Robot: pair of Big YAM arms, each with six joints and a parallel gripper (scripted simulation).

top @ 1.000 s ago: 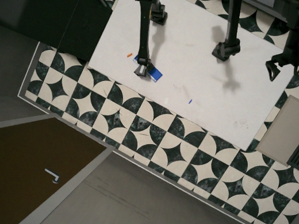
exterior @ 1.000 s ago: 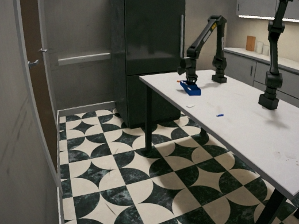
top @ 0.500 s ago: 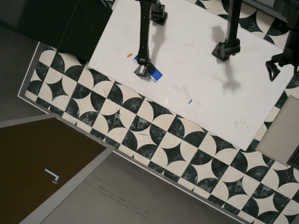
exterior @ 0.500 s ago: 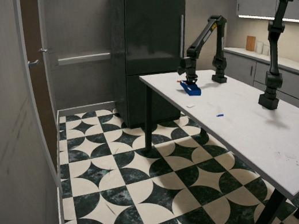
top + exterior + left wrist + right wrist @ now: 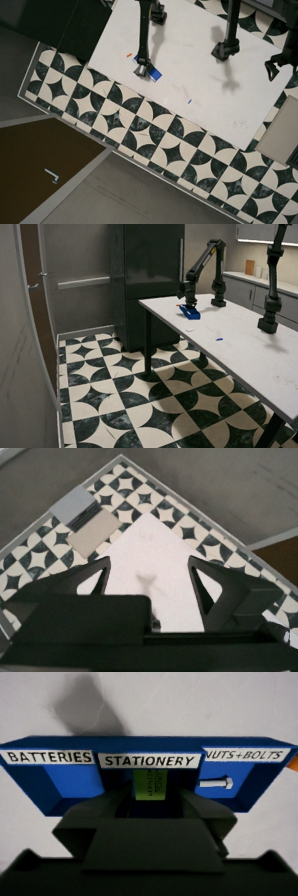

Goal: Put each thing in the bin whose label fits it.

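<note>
The green piece lies 10 mm below my right hand. The rest, counted from my right hand: orange cylinder: 180 mm to the right, 20 mm below; then white piece: 260 mm to the left, 160 mm ahead, 20 mm below; then tiny grey piece: 80 mm to the right, 20 mm behind, 10 mm below.
</note>
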